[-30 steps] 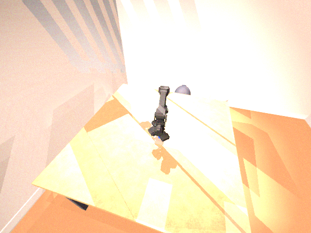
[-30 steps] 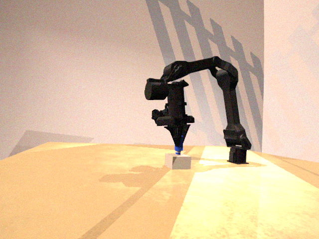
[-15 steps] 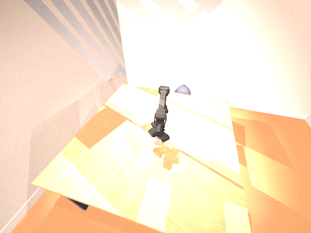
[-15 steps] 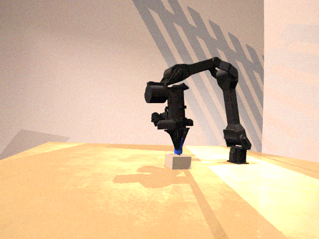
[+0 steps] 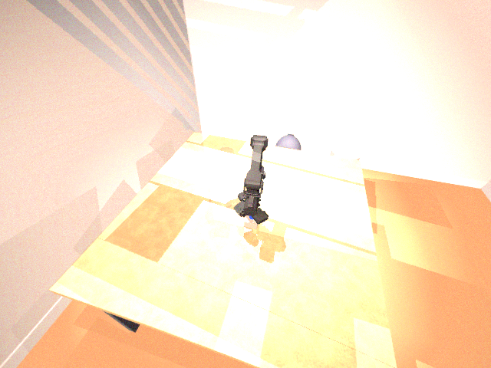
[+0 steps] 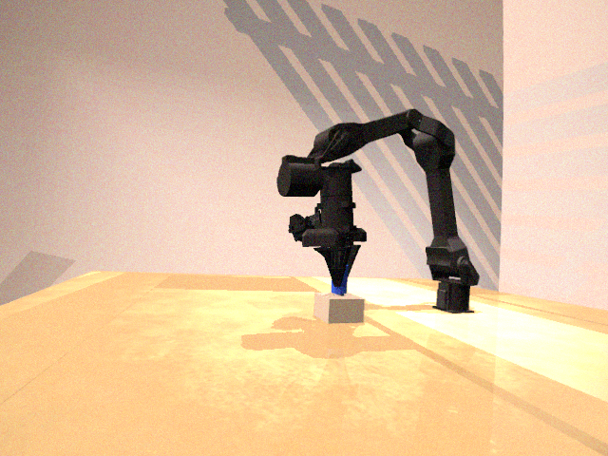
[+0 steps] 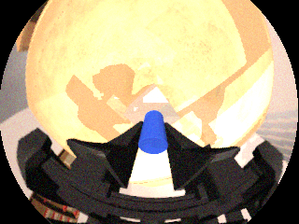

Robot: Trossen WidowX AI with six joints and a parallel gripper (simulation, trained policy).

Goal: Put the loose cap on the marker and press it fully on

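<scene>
Right now the blue cap is 1 cm above my gripper tip. From my gripper tip the other things lie so: pale holder block 4 cm below.
</scene>
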